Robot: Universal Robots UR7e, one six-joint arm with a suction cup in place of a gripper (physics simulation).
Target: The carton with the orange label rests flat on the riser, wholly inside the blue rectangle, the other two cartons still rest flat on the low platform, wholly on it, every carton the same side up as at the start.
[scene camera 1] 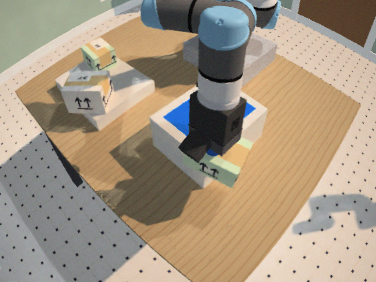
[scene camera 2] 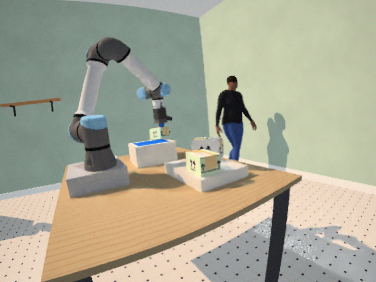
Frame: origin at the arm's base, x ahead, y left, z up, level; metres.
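Seen in the pictures: hand, tool point: (scene camera 1: 213, 153); arm's base, link origin: (scene camera 2: 101, 166).
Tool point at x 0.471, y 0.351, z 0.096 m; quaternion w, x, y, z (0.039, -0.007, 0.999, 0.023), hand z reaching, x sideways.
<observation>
Pixels of each thing's top centre, then the offset from my tool point to it. Level surfaces: height alone.
- pale green carton, top centre: (scene camera 1: 219, 140) (scene camera 2: 159, 126) dy -0.001, dx -0.019, dz +0.023 m
- white riser, top centre: (scene camera 1: 211, 112) (scene camera 2: 150, 142) dy -0.113, dx -0.130, dz -0.059 m
- blue rectangle, top centre: (scene camera 1: 211, 112) (scene camera 2: 150, 142) dy -0.113, dx -0.130, dz -0.059 m
- white carton, top centre: (scene camera 1: 84, 80) (scene camera 2: 207, 138) dy -0.468, dx +0.037, dz -0.032 m
- low platform, top centre: (scene camera 1: 99, 79) (scene camera 2: 203, 164) dy -0.547, dx -0.051, dz -0.131 m
- wooden table, surface height: dz -0.179 m
My suction gripper (scene camera 1: 213, 151) (scene camera 2: 161, 125) holds a pale green carton (scene camera 1: 225, 170) (scene camera 2: 156, 133) by its top. The carton looks level, low at the near corner of the white riser (scene camera 1: 167, 136) (scene camera 2: 152, 156) in scene camera 1; whether it touches the riser, I cannot tell. The gripper covers part of its top, and no orange label can be made out. The blue rectangle (scene camera 1: 179, 118) (scene camera 2: 151, 143) is partly hidden in scene camera 1. A green carton (scene camera 1: 99, 54) (scene camera 2: 202, 164) and a white carton (scene camera 1: 86, 96) (scene camera 2: 207, 144) stand upright on the low platform (scene camera 1: 135, 84) (scene camera 2: 220, 181).
The arm's grey base block (scene camera 1: 260, 54) (scene camera 2: 97, 181) stands on the wooden table (scene camera 1: 285, 130) (scene camera 2: 150, 215), behind the riser in scene camera 1. A person (scene camera 2: 232, 110) stands beyond the table in scene camera 2. The low platform lies to one side of the riser.
</observation>
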